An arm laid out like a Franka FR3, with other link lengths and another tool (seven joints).
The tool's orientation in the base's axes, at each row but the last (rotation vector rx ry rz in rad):
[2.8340, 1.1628, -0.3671]
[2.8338, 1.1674, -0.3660]
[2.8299, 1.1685, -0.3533]
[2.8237, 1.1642, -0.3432]
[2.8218, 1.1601, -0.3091]
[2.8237, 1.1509, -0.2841]
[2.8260, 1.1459, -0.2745]
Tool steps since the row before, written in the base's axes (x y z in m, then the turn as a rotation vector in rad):
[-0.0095, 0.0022, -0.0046, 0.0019, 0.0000, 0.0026]
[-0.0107, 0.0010, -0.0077, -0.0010, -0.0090, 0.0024]
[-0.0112, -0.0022, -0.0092, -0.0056, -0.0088, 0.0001]
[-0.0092, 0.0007, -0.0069, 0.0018, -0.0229, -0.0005]
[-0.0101, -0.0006, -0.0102, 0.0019, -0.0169, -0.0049]
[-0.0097, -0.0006, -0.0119, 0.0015, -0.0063, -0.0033]
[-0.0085, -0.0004, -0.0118, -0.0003, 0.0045, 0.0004]
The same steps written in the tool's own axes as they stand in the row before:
[-0.0039, -0.0080, 0.0060, 0.0007, 0.0012, -0.0029]
[-0.0048, -0.0079, 0.0094, -0.0074, 0.0056, -0.0009]
[-0.0071, -0.0060, 0.0114, -0.0099, 0.0023, 0.0022]
[-0.0043, -0.0068, 0.0083, -0.0144, 0.0176, 0.0035]
[-0.0052, -0.0066, 0.0116, -0.0093, 0.0134, 0.0069]
[-0.0048, -0.0064, 0.0131, -0.0026, 0.0055, 0.0039]
[-0.0040, -0.0057, 0.0128, 0.0028, -0.0034, -0.0010]

